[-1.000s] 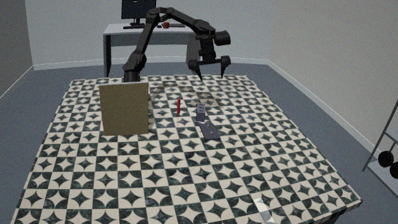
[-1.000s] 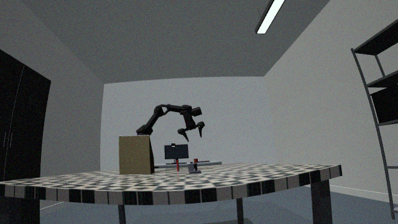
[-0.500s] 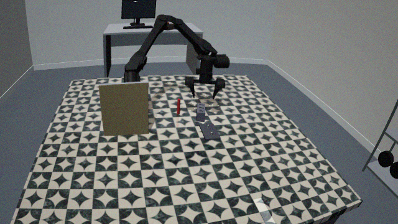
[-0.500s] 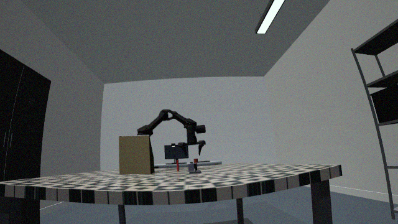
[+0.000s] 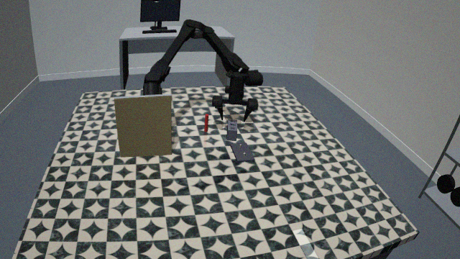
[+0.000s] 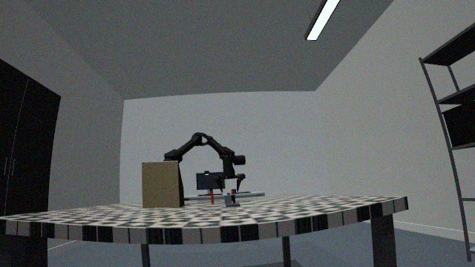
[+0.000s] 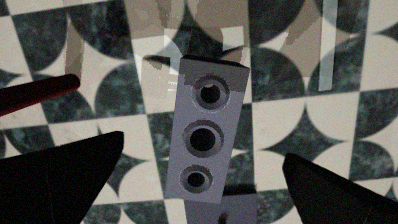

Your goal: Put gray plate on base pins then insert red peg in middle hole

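Right now the gray plate is 30 mm below my gripper tip. Also, from my gripper tip: dark base (10 mm behind, 140 mm to the right, 60 mm below); red peg (100 mm behind, 50 mm to the left, 30 mm below).
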